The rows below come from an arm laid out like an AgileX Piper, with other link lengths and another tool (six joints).
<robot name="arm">
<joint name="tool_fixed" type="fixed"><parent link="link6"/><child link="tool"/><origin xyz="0.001 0.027 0.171" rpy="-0.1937 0 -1.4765"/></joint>
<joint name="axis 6" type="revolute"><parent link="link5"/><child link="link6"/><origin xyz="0 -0.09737 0" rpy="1.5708 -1.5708 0"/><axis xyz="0 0 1"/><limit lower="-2.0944" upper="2.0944"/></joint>
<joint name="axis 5" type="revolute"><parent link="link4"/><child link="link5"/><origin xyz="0 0 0" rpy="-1.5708 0 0"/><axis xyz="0 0 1"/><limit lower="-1.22" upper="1.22"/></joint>
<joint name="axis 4" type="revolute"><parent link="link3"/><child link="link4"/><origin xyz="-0.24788 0.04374 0" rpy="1.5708 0 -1.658"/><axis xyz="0 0 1"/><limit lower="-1.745" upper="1.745"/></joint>
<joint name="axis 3" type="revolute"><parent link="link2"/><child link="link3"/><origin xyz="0.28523 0.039 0" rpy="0 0 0"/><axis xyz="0 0 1"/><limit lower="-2.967" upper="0"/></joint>
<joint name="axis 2" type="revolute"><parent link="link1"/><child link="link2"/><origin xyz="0 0 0" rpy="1.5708 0 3.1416"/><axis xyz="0 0 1"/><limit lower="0" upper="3.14"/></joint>
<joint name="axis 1" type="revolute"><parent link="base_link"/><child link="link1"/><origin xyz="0 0 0.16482" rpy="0 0 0"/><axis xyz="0 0 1"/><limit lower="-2.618" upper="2.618"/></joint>
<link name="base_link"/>
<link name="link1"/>
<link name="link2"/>
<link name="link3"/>
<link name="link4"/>
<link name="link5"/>
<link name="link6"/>
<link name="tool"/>
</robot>
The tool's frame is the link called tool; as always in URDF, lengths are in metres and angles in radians.
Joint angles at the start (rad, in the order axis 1, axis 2, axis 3, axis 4, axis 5, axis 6):
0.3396, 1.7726, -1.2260, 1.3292, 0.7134, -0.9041
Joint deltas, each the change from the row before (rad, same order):
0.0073, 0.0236, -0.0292, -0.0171, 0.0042, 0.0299
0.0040, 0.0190, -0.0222, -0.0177, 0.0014, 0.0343
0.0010, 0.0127, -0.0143, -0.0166, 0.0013, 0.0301
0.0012, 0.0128, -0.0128, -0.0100, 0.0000, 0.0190
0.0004, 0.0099, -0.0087, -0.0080, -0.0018, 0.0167
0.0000, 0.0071, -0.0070, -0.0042, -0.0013, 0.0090
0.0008, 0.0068, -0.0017, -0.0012, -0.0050, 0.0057
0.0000, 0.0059, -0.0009, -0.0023, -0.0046, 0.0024
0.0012, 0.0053, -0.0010, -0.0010, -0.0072, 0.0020
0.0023, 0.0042, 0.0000, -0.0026, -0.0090, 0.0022
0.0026, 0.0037, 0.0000, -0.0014, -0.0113, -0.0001
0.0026, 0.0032, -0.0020, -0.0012, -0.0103, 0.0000
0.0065, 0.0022, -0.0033, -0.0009, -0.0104, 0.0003
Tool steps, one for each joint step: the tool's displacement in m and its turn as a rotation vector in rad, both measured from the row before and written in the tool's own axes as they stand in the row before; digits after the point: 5 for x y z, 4 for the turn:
-0.00072, -0.00152, 0.00636, -0.0009, 0.0100, 0.0121
-0.00053, -0.00334, 0.00441, 0.0043, 0.0062, 0.0185
-0.00007, -0.00363, 0.00239, 0.0062, 0.0046, 0.0173
-0.00048, -0.00323, 0.00257, 0.0044, 0.0029, 0.0117
-0.00046, -0.00340, 0.00176, 0.0055, 0.0009, 0.0116
-0.00089, -0.00205, 0.00119, 0.0030, -0.0004, 0.0059
0.00015, -0.00333, 0.00140, 0.0052, -0.0008, 0.0075
0.00020, -0.00340, 0.00101, 0.0059, 0.0000, 0.0038
-0.00026, -0.00295, 0.00114, 0.0060, -0.0020, 0.0029
0.00003, -0.00286, 0.00115, 0.0074, -0.0018, 0.0012
-0.00058, -0.00269, 0.00104, 0.0078, -0.0038, -0.0011
-0.00123, -0.00169, 0.00092, 0.0062, -0.0046, -0.0025
-0.00069, 0.00049, 0.00182, 0.0033, -0.0032, -0.0052

